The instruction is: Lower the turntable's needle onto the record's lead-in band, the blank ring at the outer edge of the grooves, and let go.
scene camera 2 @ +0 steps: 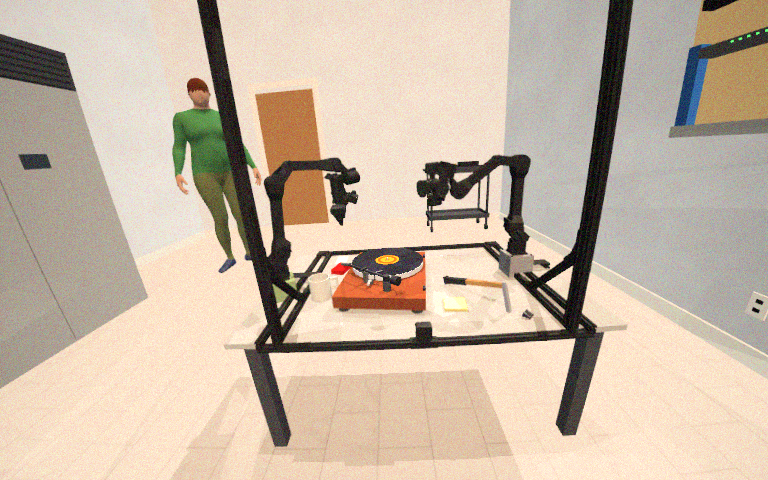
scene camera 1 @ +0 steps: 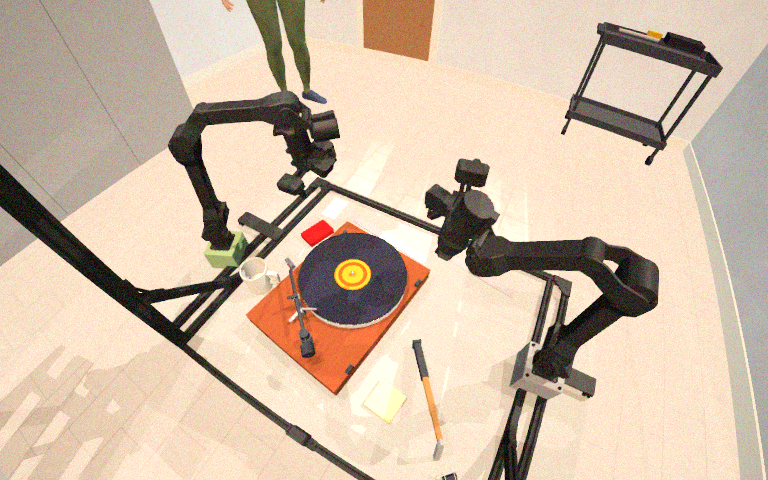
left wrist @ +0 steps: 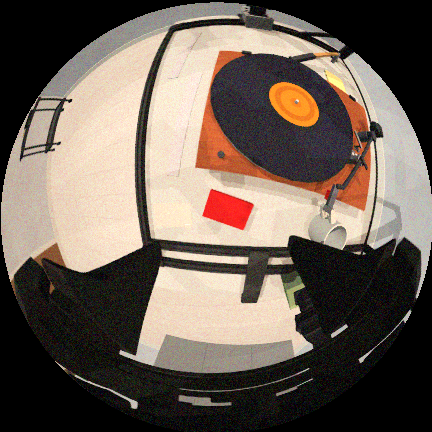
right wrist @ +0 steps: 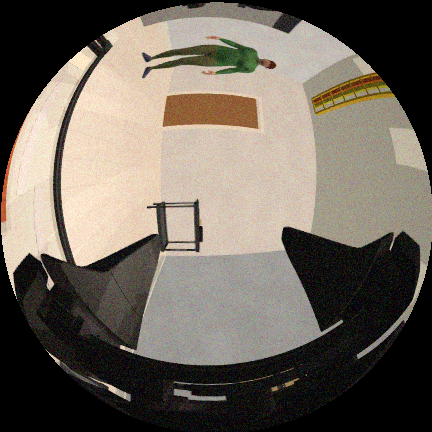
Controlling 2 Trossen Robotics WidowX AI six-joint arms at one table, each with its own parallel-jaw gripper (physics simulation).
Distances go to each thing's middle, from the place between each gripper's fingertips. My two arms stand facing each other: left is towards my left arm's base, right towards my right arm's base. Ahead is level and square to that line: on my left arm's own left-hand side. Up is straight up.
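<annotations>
Hammer (scene camera 1: 416,344): 47 cm to the right of my left hand, 34 cm behind it and 19 cm below it. White mug (scene camera 1: 255,273): my left gripper is 23 cm past it, 8 cm to the right of it and 19 cm above it. Going by their middles, the white mug is the nearest to my left gripper of the things named here.
The white mug is 490 mm to the left of my right hand, 340 mm below it and 280 mm behind it. As for the hammer, my right gripper is 330 mm above it, 390 mm past it and 60 mm to the left of it. By its middle, the hammer is nearer to my right gripper than to my left gripper.
</annotations>
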